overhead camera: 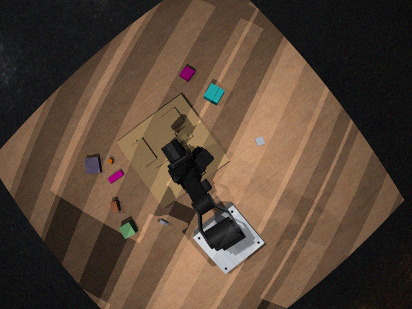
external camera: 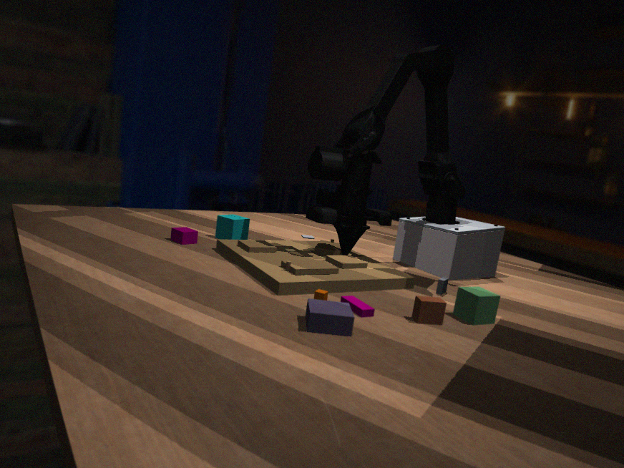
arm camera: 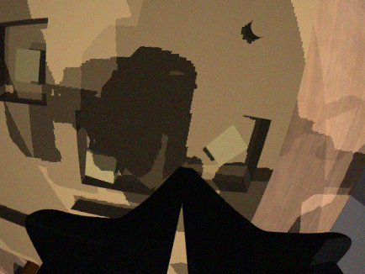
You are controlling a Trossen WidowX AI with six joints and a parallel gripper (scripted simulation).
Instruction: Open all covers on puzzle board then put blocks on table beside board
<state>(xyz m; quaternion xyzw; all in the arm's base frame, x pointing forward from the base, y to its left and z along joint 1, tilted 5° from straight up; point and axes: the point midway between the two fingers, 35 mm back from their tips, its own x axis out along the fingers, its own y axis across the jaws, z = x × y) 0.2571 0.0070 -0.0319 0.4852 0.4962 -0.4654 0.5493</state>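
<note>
My gripper tip is 8 cm short of the tan puzzle board and 2 cm to the right of it. From my gripper tip the other things lie so: teal cube (19 cm ahead, 21 cm to the right); grey tile (4 cm behind, 27 cm to the right, 2 cm below); magenta bar (12 cm ahead, 26 cm to the left, 2 cm below).
</note>
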